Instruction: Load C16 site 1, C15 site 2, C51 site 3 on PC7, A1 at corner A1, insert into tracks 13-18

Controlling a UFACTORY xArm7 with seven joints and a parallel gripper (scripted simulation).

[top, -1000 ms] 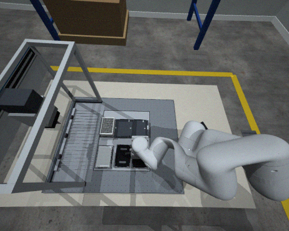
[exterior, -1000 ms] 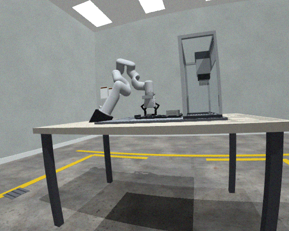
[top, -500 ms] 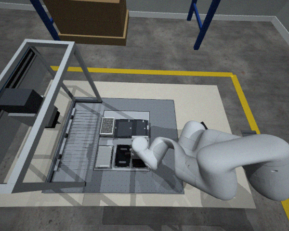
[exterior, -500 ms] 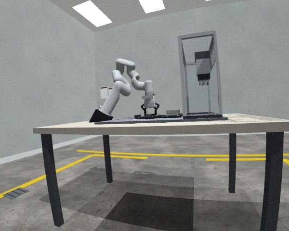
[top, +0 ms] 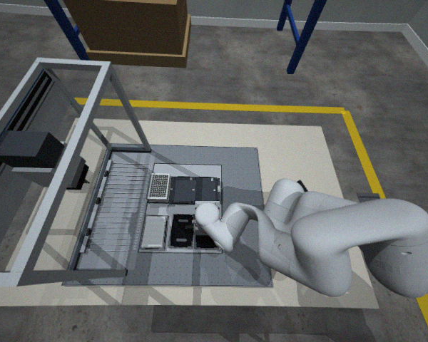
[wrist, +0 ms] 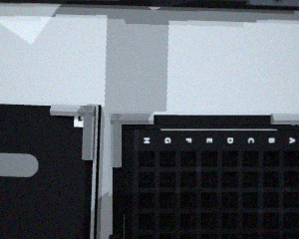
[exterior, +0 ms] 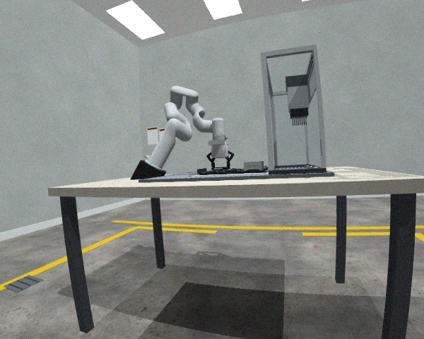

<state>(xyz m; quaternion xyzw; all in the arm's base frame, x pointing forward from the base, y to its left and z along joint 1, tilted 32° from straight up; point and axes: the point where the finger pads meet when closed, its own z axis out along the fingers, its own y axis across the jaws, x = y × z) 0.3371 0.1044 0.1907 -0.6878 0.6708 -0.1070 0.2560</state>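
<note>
Right now my hand is 1 cm above the black 96-well plate C15. Round my hand: dark carrier PC7 (18 cm to the right, 13 cm ahead, 1 cm below); nest S2 (11 cm ahead, 2 cm below); small white corner mark (7 cm ahead, 6 cm to the right, 2 cm below).
</note>
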